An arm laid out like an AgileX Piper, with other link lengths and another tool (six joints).
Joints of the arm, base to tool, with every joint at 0 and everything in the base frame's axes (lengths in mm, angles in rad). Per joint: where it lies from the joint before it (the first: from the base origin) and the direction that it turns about. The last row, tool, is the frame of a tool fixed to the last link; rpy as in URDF.
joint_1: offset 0 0 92.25 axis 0 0 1
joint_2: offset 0 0 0 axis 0 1 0
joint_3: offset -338.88 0 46.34 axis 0 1 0
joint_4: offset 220.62 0 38.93 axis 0.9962 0 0.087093
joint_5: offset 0 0 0 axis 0 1 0
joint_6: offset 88.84 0 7.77 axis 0.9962 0 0.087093
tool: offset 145.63 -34 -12.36 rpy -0.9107 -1.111 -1.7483
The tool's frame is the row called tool.
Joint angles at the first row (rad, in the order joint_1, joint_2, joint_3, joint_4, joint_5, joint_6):
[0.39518, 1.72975, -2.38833, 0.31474, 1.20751, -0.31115]
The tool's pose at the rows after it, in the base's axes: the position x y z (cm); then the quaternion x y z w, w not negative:
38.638 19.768 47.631 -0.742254 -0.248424 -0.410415 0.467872
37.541 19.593 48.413 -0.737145 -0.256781 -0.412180 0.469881
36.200 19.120 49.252 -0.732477 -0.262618 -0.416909 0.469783
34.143 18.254 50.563 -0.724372 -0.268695 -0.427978 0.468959
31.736 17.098 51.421 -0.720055 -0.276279 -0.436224 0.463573
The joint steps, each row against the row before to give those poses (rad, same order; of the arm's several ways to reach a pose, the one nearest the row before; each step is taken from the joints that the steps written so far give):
[-0.00001, -0.03966, 0.00000, 0.00852, 0.05078, -0.00863]
[0.00000, -0.02342, 0.00002, 0.01103, 0.01380, -0.00950]
[-0.00001, -0.03708, 0.01794, 0.00351, 0.00570, -0.00653]
[0.00002, -0.06063, 0.03253, -0.00002, 0.00016, -0.00526]
[-0.00003, -0.07596, 0.05938, -0.00517, -0.00056, -0.01373]

